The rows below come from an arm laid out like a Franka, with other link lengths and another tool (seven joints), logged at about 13 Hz.
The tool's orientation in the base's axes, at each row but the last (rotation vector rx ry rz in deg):
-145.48, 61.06, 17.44
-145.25, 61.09, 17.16
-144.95, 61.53, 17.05
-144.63, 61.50, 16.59
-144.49, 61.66, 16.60
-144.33, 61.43, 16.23
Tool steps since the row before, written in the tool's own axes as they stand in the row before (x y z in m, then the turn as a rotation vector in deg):
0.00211, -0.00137, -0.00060, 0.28, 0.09, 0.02
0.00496, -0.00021, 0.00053, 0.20, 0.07, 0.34
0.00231, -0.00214, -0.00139, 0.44, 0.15, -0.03
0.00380, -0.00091, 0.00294, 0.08, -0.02, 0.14
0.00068, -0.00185, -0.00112, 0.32, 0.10, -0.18
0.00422, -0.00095, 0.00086, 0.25, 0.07, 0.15
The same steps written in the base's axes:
0.00248, -0.00072, 0.00018, 0.13, -0.23, -0.13
0.00355, -0.00283, -0.00208, 0.07, -0.03, -0.39
0.00320, -0.00071, 0.00104, 0.19, -0.39, -0.16
0.00315, -0.00064, -0.00368, 0.06, 0.02, -0.15
0.00186, 0.00026, 0.00128, 0.15, -0.35, 0.03
0.00356, -0.00177, -0.00191, 0.12, -0.14, -0.24

